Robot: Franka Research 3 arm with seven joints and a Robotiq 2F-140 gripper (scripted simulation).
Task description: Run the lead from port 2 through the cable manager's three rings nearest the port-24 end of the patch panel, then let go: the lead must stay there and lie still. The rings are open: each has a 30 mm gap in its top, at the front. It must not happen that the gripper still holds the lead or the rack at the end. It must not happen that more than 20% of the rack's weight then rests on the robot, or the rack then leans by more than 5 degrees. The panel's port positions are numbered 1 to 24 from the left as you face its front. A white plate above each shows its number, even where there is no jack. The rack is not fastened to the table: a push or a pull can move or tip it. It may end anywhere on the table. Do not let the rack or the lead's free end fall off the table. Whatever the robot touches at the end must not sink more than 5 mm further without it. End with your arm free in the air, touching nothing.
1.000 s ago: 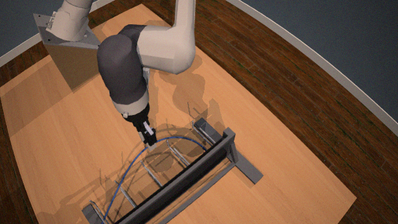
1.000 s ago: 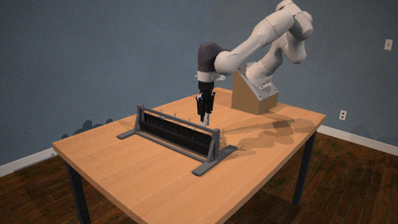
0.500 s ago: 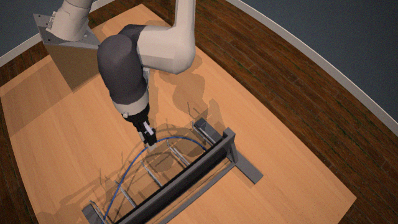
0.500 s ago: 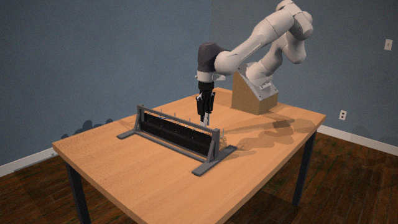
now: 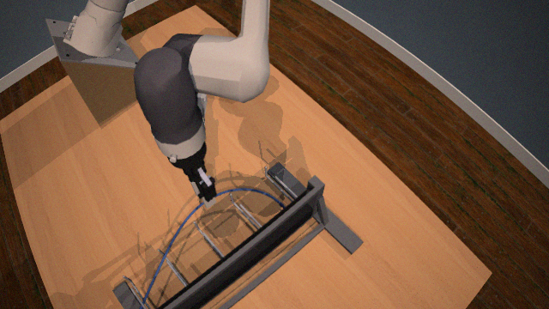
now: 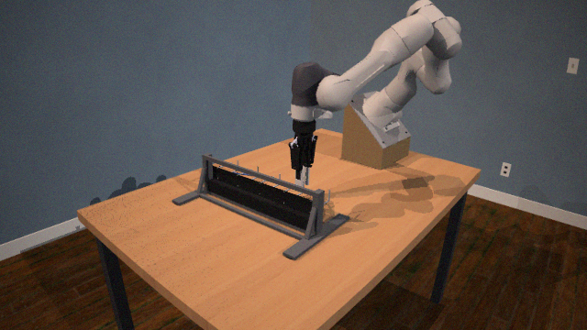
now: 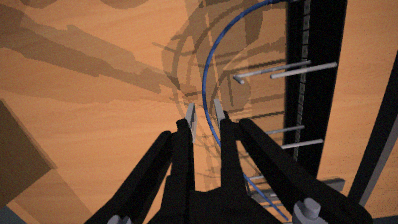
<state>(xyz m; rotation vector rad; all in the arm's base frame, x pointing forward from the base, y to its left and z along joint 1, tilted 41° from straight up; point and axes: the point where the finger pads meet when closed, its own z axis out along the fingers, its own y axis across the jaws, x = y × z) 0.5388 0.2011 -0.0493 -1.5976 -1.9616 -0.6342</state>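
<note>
Now: the rack 170 mm ahead of my hand, 30 mm to the right of it and 20 mm below it.
</note>
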